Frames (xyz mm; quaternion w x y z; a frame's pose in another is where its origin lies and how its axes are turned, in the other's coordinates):
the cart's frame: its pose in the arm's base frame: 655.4 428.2 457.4 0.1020 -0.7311 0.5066 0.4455
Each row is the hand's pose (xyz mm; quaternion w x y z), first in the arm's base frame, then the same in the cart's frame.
Working: the arm's base frame: its pose in the cart's frame: 564.6 606.3 368.4 0.1020 0.7311 -0.5066 -0.4455

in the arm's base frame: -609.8 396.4 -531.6 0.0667 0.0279 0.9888 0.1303
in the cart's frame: 653.5 768.1 1250.2 0.5454 0.4261 -0.0406 0.7206
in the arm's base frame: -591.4 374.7 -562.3 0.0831 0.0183 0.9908 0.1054
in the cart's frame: 692.4 753.6 1244.9 0.5440 0.4506 -0.0262 0.7074
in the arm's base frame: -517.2 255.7 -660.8 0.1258 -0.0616 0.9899 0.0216
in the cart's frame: 850.8 717.6 1190.1 0.5690 0.5157 0.0489 0.6387
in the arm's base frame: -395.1 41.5 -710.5 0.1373 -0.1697 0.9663 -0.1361
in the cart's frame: 1038.4 700.8 1023.5 0.5670 0.5825 0.2041 0.5455
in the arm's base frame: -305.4 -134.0 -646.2 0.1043 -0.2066 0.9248 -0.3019
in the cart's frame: 1112.0 727.4 831.5 0.4957 0.6201 0.3543 0.4942
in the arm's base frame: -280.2 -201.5 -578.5 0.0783 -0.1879 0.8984 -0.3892
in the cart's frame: 1107.0 758.4 737.8 0.4271 0.6355 0.4202 0.4870
